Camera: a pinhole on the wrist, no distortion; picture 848 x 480 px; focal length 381.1 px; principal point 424.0 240.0 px. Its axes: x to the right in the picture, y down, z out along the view. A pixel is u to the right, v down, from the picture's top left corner.
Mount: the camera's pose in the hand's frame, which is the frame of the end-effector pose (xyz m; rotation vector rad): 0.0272 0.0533 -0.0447 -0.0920 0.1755 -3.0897
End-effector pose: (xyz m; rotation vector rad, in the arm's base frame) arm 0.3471 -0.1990 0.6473 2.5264 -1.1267 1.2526
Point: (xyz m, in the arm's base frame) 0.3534 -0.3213 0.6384
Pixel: 293.3 79.2
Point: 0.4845 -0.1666 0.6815
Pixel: outside the picture
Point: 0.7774 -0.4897 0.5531
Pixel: 275.4 283.3
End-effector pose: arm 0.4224 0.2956 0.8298 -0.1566 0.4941 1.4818
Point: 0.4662 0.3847 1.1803
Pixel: 532.1 209.3
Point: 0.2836 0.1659 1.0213
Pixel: outside the picture
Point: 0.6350 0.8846 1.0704
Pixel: 176.8 311.8
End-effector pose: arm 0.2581 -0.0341 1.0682 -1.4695 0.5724 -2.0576
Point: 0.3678 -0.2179 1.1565
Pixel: 176.1 99.6
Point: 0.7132 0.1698 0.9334
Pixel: 797.5 218.6
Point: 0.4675 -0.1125 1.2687
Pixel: 315.3 297.5
